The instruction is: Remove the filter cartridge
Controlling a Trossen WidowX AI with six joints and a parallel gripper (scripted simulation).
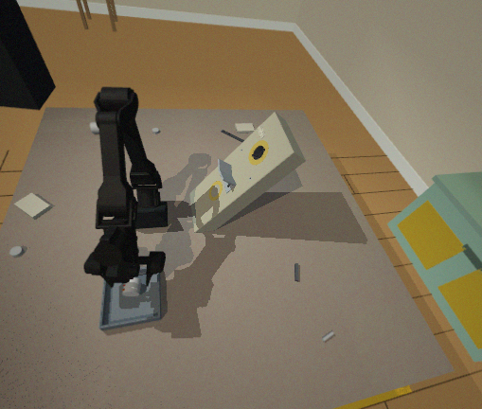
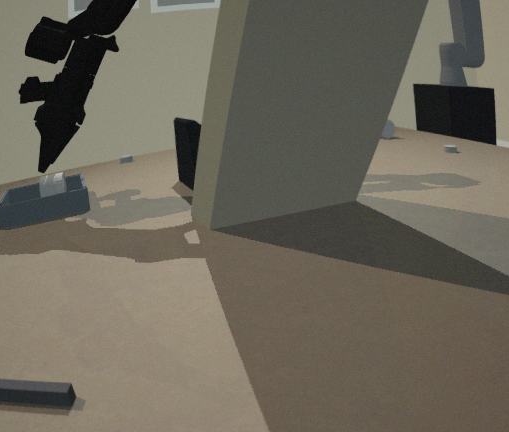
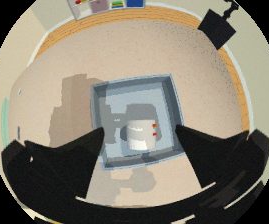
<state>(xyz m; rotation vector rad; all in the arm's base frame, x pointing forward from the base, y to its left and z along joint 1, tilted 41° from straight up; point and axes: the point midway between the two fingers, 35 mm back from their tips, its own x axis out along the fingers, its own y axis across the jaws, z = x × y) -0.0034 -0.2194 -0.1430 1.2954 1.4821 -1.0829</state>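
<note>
Now: the round filter cartridge 40 mm below my gripper tip and 10 mm to the left of it. From my gripper tip the other things lie so: grey tray 50 mm below, 10 mm to the right.
</note>
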